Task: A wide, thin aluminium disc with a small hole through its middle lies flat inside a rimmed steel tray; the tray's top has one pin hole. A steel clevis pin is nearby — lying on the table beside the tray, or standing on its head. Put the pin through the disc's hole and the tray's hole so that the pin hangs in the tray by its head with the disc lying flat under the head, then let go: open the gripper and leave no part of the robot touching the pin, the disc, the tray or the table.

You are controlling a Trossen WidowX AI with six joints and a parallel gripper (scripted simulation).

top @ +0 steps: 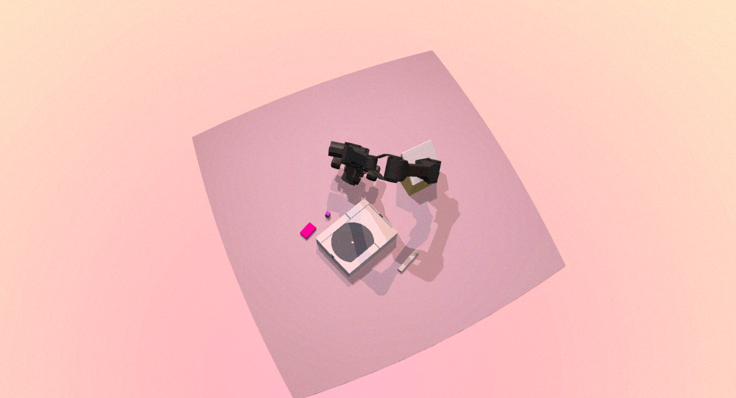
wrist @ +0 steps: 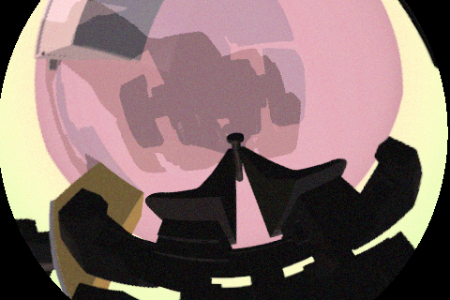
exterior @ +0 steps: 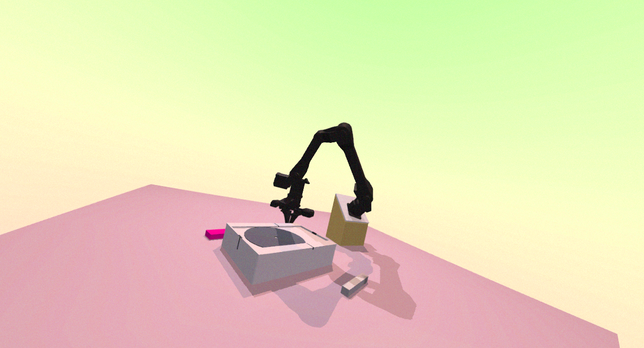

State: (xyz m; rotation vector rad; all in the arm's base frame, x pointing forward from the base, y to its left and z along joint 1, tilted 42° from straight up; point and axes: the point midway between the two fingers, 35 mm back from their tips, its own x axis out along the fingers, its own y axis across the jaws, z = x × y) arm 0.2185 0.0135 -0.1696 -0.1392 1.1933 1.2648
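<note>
My gripper tip is now 10 mm past the clevis pin, 10 mm to the left of it and 10 mm below it. Round my gripper tip: steel tray 80 mm ahead, 260 mm to the left, 40 mm above; purple cube 150 mm ahead, 130 mm to the left, 10 mm above; magenta block 250 mm ahead, 170 mm to the left, 10 mm above.
</note>
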